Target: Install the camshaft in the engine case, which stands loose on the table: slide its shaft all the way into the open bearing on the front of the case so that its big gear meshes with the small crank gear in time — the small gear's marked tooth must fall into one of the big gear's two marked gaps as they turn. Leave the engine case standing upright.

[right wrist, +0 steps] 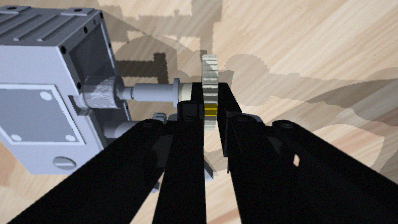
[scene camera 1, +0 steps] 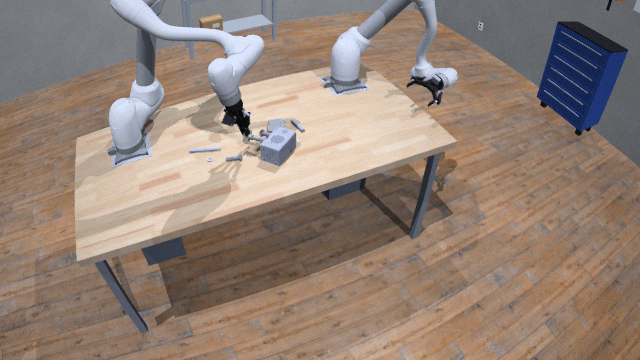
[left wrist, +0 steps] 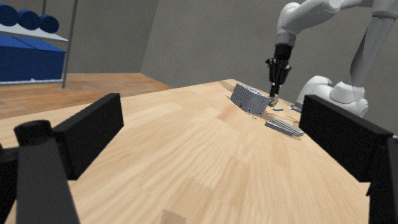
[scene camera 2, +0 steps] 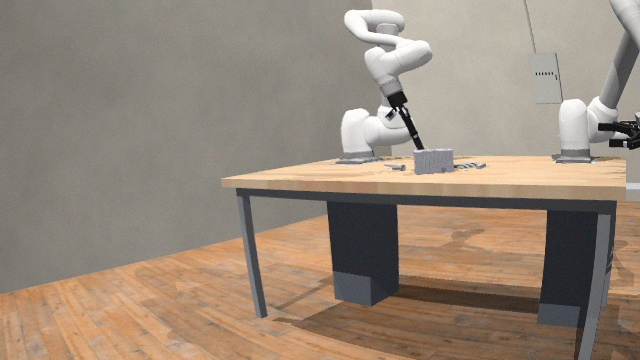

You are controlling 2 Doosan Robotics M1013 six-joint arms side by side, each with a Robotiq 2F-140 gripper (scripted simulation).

In view: my left gripper [left wrist: 211, 110], my right gripper [right wrist: 209, 98] and a grey engine case [scene camera 1: 281, 142].
The grey engine case also shows in the right wrist view [right wrist: 66, 111] and in the left wrist view [left wrist: 247, 98]. My right gripper is seen too in the left wrist view [left wrist: 273, 97].
